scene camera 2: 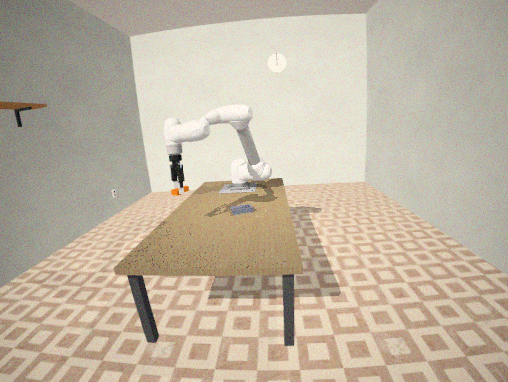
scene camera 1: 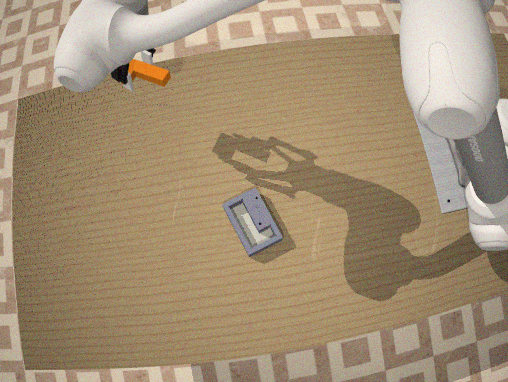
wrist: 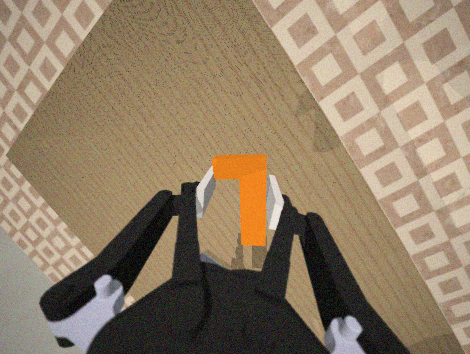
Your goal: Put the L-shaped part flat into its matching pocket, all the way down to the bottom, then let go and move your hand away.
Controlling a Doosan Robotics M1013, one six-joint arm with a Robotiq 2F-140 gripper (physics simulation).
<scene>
my gripper: holds an orange L-shaped part [wrist: 250, 169]
</scene>
